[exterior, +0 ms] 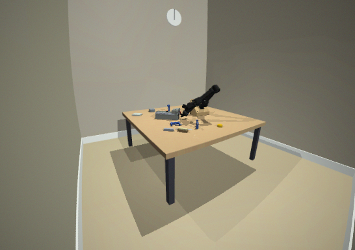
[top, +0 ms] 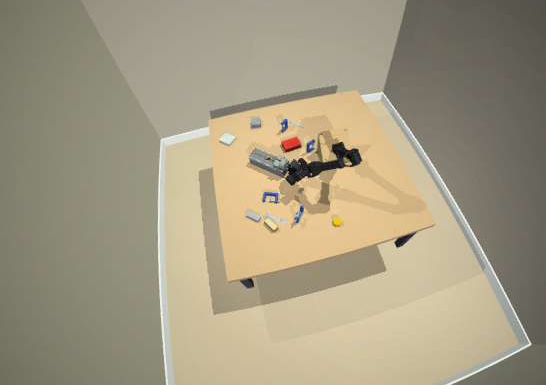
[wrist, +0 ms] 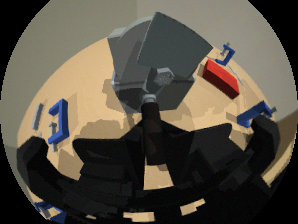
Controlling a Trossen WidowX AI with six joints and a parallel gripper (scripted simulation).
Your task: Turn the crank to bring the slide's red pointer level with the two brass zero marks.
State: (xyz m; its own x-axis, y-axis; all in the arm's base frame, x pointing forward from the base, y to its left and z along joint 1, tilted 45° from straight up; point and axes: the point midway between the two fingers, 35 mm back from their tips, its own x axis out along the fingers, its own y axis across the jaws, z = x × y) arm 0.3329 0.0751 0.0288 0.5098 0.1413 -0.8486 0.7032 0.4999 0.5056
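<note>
My gripper tip is now 1 cm past the dark crank handle, 1 cm to the right of it and 3 cm below it. From my gripper tip the other things lie so: red pointer (11 cm ahead, 11 cm to the right, 5 cm above); then tan block (19 cm ahead, 32 cm to the left, 1 cm below); then yellow disc (19 cm behind, 40 cm to the left, 2 cm below).
</note>
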